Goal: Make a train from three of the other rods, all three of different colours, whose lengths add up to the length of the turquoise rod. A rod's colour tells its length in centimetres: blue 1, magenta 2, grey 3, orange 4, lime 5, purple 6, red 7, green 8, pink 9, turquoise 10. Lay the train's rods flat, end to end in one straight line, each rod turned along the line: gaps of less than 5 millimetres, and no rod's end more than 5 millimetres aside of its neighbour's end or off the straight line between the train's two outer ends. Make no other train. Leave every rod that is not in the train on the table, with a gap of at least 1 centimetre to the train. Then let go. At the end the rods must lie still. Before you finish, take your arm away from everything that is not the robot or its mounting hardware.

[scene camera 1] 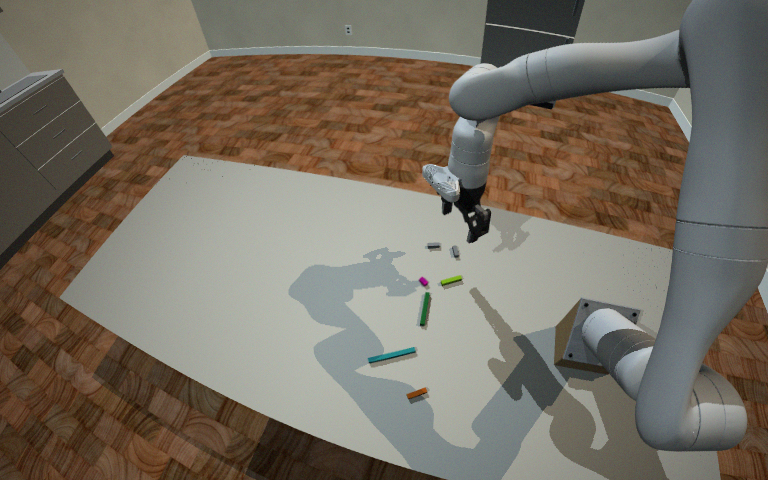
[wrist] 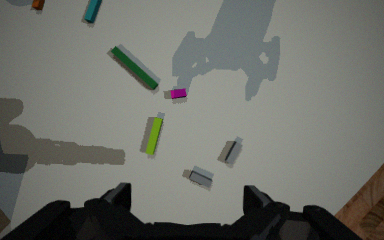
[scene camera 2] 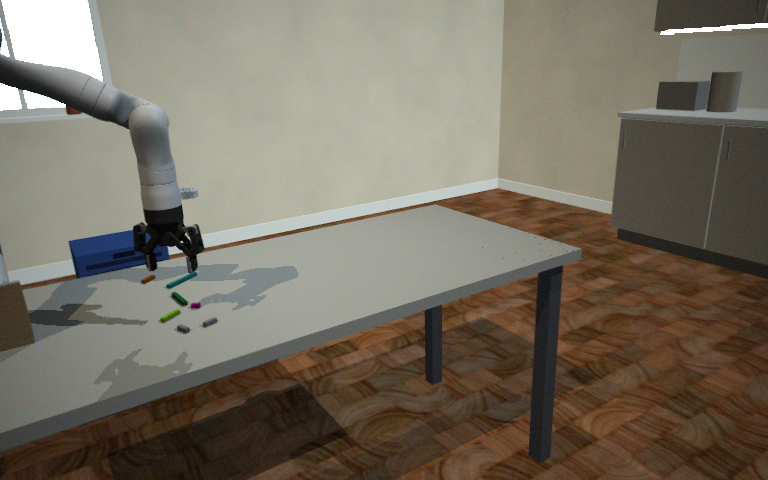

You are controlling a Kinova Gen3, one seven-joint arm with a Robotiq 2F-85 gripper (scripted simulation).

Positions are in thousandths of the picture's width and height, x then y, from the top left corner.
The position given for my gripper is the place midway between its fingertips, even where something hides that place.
Observation:
I see my gripper (scene camera 2: 225, 564).
My gripper also shows in scene camera 1 (scene camera 1: 597, 472) and in the wrist view (wrist: 488, 823).

